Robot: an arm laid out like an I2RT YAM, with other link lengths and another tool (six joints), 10 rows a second.
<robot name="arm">
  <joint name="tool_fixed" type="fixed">
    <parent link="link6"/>
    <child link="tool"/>
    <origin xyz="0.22 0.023 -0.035" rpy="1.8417 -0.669 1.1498"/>
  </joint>
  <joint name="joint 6" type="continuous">
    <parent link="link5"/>
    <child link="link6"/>
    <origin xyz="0.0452 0 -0.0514"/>
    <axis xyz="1 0 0"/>
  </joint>
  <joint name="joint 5" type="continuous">
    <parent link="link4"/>
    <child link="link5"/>
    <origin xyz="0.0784 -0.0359 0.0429"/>
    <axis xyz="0 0 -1"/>
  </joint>
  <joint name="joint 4" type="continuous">
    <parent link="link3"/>
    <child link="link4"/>
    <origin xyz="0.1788 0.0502 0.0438"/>
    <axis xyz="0 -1 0"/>
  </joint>
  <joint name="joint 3" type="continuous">
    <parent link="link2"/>
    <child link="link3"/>
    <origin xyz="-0.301 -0.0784 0"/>
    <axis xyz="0 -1 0"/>
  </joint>
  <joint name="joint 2" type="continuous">
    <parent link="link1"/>
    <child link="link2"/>
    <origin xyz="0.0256 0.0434 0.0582"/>
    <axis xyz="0 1 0"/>
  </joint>
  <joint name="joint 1" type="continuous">
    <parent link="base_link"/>
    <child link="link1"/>
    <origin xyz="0 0 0.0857"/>
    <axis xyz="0 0 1"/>
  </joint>
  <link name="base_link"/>
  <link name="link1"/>
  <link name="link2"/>
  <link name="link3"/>
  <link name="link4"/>
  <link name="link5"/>
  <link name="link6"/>
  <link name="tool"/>
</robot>
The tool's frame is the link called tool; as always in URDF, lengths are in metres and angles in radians. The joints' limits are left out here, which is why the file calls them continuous.
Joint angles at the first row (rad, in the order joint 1, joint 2, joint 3, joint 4, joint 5, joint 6):
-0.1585, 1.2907, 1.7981, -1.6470, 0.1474, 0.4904
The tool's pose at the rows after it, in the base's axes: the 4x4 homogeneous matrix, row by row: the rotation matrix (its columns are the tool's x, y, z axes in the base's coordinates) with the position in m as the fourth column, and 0 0 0 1 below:
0.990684 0.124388 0.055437 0.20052; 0.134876 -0.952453 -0.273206 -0.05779; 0.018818 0.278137 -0.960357 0.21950; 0 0 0 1
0.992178 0.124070 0.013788 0.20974; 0.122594 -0.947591 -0.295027 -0.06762; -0.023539 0.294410 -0.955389 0.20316; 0 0 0 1
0.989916 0.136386 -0.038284 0.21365; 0.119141 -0.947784 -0.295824 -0.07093; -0.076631 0.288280 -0.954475 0.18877; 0 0 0 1
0.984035 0.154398 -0.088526 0.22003; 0.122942 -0.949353 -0.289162 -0.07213; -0.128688 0.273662 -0.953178 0.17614; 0 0 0 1
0.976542 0.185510 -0.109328 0.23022; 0.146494 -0.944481 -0.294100 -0.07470; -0.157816 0.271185 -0.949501 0.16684; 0 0 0 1
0.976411 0.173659 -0.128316 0.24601; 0.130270 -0.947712 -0.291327 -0.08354; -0.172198 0.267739 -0.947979 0.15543; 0 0 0 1
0.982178 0.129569 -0.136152 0.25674; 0.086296 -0.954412 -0.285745 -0.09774; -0.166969 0.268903 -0.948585 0.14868; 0 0 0 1
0.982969 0.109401 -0.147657 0.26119; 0.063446 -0.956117 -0.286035 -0.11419; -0.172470 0.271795 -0.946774 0.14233; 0 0 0 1
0.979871 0.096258 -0.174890 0.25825; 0.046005 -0.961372 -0.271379 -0.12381; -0.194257 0.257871 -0.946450 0.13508; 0 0 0 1
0.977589 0.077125 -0.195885 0.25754; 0.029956 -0.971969 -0.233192 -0.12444; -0.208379 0.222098 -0.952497 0.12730; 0 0 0 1
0.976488 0.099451 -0.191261 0.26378; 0.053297 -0.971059 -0.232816 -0.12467; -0.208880 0.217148 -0.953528 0.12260; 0 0 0 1
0.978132 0.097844 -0.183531 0.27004; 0.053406 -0.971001 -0.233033 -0.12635; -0.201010 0.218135 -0.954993 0.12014; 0 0 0 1
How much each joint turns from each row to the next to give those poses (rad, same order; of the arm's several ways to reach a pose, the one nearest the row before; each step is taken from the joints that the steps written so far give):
0.0000, 0.0195, -0.0679, 0.0725, 0.0077, -0.0042
0.0000, 0.0400, -0.0633, 0.0675, 0.0309, 0.0004
0.0000, 0.0504, -0.0283, 0.0259, 0.0099, 0.0000
0.0000, 0.0648, -0.0031, 0.0145, 0.0004, -0.0035
-0.0012, 0.0527, 0.0001, 0.0294, 0.0003, -0.0271
-0.0236, 0.0633, -0.0001, 0.0500, 0.0001, -0.0072
-0.0450, 0.0378, 0.0001, 0.0431, -0.0008, 0.0000
-0.0534, 0.0316, 0.0000, 0.0335, -0.0027, -0.0317
-0.0431, 0.0287, 0.0000, 0.0073, -0.0099, -0.0217
-0.0302, 0.0289, -0.0004, 0.0027, -0.0290, -0.0004
0.0004, 0.0195, -0.0012, 0.0214, -0.0088, -0.0213
-0.0004, 0.0118, 0.0001, 0.0194, -0.0026, 0.0000

